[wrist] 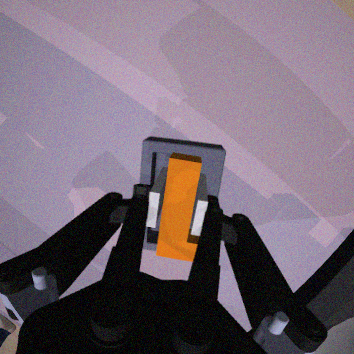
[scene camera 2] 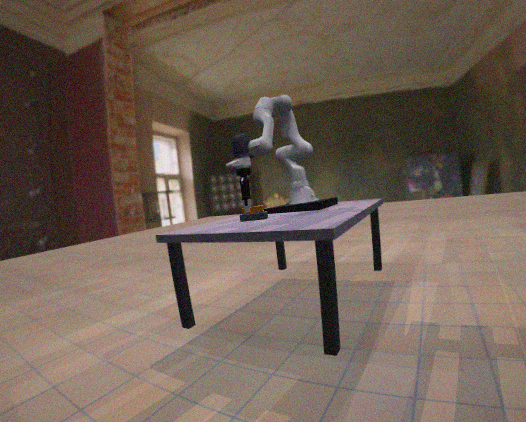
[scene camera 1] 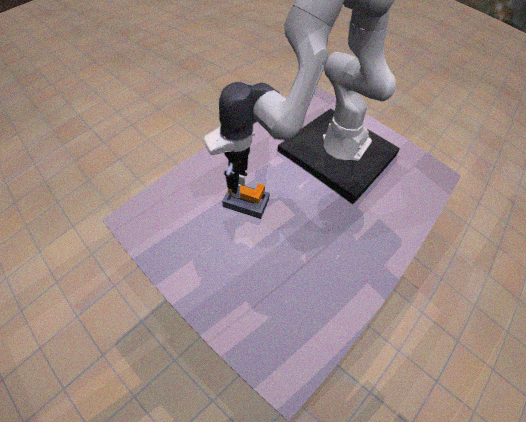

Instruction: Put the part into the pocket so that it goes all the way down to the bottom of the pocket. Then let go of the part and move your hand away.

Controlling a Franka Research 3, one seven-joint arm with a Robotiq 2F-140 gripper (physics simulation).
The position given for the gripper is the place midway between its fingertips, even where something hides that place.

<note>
The gripper [scene camera 1: 238,192] carries an orange L-shaped part [wrist: 174,240]; nothing else touches it.
The gripper shows as well in the wrist view [wrist: 181,183].
</note>
